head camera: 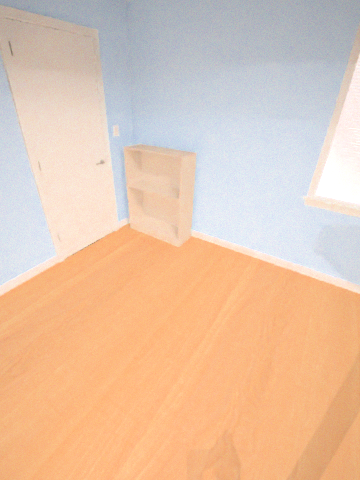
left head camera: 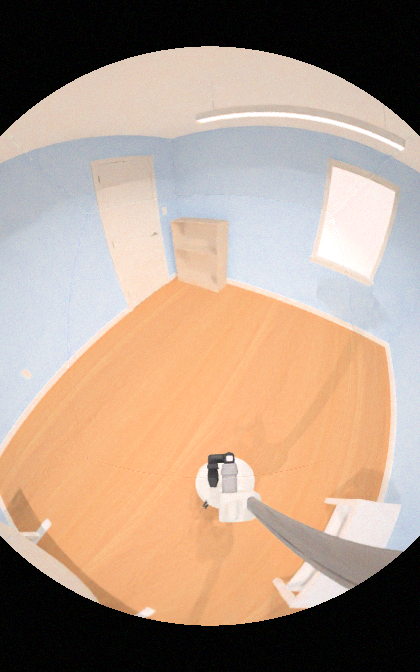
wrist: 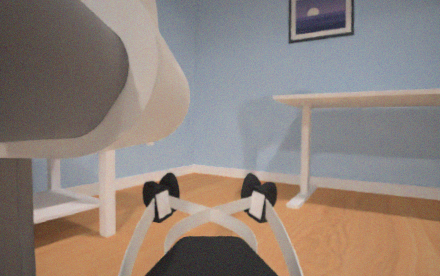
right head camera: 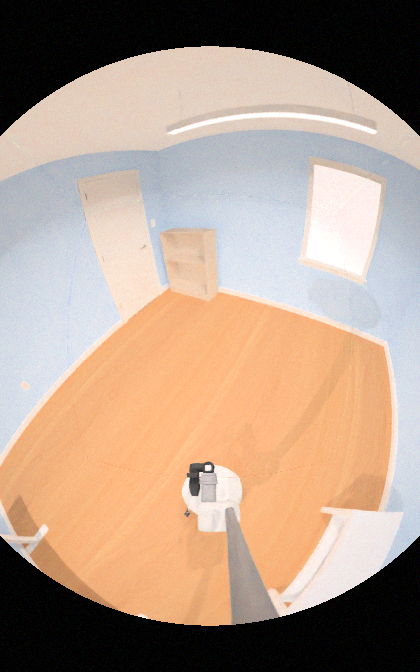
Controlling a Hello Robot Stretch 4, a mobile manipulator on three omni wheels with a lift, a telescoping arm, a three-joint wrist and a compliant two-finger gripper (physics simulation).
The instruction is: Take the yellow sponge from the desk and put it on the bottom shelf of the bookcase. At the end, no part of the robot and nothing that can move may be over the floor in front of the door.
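Frame: origin at the robot's base, x right, y down, z ahead, level; millimetres.
Where they show: gripper, fingertip midpoint: (wrist: 210, 188).
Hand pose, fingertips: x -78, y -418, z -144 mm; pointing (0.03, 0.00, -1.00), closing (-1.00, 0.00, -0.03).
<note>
After its pixels a point has its place.
The light wooden bookcase (head camera: 187, 200) @(y -531, x 66, z 2537 mm) (left head camera: 222, 257) (right head camera: 210, 265) stands in the far corner, right of the door (head camera: 65, 130) @(y -1254, x -1099, z 2357 mm) (left head camera: 131, 225) (right head camera: 117, 240). Its bottom shelf is at floor level and partly shaded. The yellow sponge does not show in these views. My gripper (wrist: 210, 188) @(y -418, x -78, z -144 mm) is open in the wrist view, its two black fingertips wide apart with no thing between them. In the wrist view a desk (wrist: 360, 98) @(y -667, x -929, z -1393 mm) with white legs stands at the right, by the wall; its top is seen edge-on.
A white table (left head camera: 372, 522) (right head camera: 370, 540) stands at the lower right, beside my base (left head camera: 204, 487) (right head camera: 190, 495). Table legs (left head camera: 42, 530) (right head camera: 39, 540) show at the lower left. A window (left head camera: 357, 220) (right head camera: 345, 220) is in the right wall; wooden floor (head camera: 150, 325) @(y 28, x -208, z 1275 mm) lies between my base and the bookcase.
</note>
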